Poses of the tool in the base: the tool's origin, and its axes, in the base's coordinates. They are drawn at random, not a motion.
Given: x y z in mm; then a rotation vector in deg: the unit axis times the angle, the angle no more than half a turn.
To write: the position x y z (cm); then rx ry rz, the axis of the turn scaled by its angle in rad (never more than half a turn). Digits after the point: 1 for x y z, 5 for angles.
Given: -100 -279 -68 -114.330 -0.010 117.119
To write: -10.0 -27.9 -6.8 -1.99543 -0.00017 2.04411
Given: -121 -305 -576 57.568 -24.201 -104.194
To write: -12.1 -30.5 -57.6 1.00475 -0.42239 -1.81853
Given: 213 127 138 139.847 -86.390 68.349
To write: 21.3 12.7 13.8 2.44079 -1.50779 1.19292
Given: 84 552 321 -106.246 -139.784 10.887
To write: 8.4 55.2 32.1 -1.85434 -2.43969 0.19001
